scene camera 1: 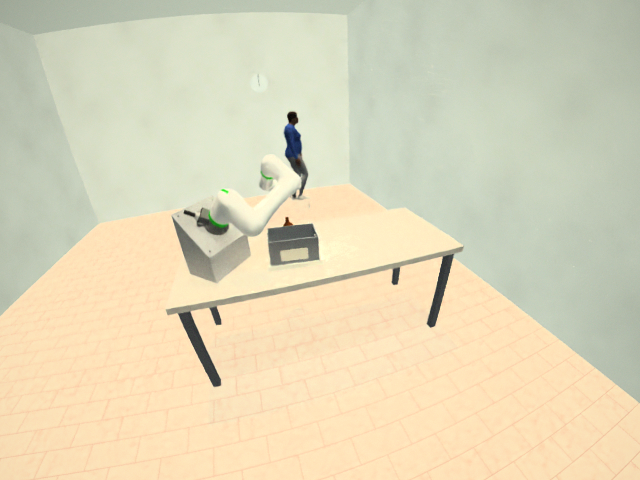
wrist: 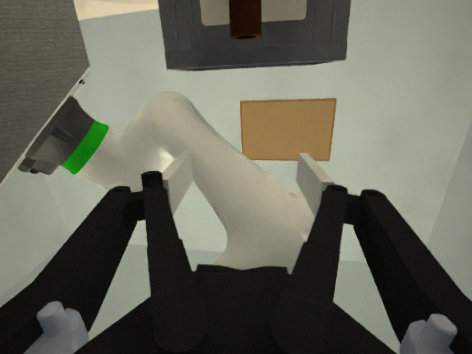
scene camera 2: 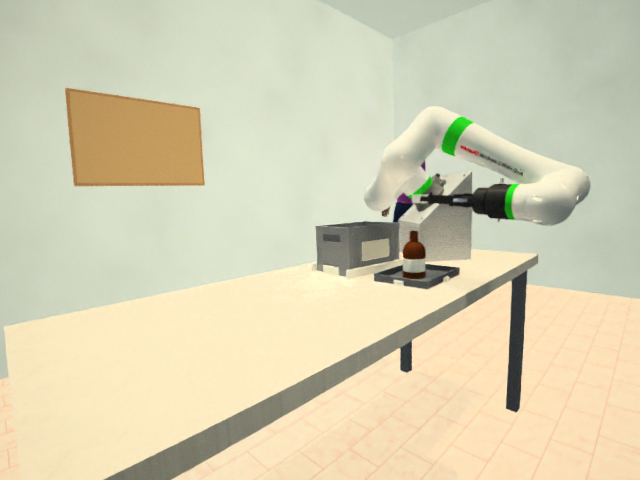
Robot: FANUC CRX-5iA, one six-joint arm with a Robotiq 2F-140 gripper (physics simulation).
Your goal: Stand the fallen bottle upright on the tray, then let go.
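Places are measured from the arm's base along level axes (x back, y right, z up), in metres.
Where they show: gripper, fingertip midpoint: (wrist: pixel 244 166) (scene camera 2: pixel 422 199); arm's base, origin of the base link: (scene camera 1: pixel 215 224) (wrist: pixel 48 124).
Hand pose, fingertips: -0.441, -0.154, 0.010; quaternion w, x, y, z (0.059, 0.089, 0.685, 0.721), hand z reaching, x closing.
Note:
Each offset is from my fingertips to the top centre of the thing, as dx, dy, dz. "spot": to the spot under its first point. Level surfaces: height alone.
A brown bottle @[+0.001, +0.031, -0.107] (scene camera 2: pixel 414 252) with a white label stands upright on the dark tray @[spot: -0.110, +0.077, -0.254] (scene camera 2: pixel 385 279) in the scene camera 2 view. In the scene camera 1 view the top of the bottle (scene camera 1: pixel 287 222) shows above the grey bin, which hides the rest of it and the tray. In the wrist view the bottle's neck @[+0.001, +0.031, -0.117] (wrist: pixel 245 19) shows at the top edge. My gripper (scene camera 2: pixel 419 198) (wrist: pixel 244 166) is open and empty, level, and above the bottle's top, apart from it. The gripper does not show in the scene camera 1 view.
A grey bin @[+0.041, +0.283, -0.091] (scene camera 1: pixel 293 248) (scene camera 2: pixel 333 251) (wrist: pixel 255 47) stands beside the tray on the table @[dz -0.266] (scene camera 1: pixel 372 248) (scene camera 2: pixel 180 361). The robot's grey pedestal (scene camera 1: pixel 222 260) (scene camera 2: pixel 449 237) stands at the table's end. A person (scene camera 1: pixel 293 142) stands behind the table.

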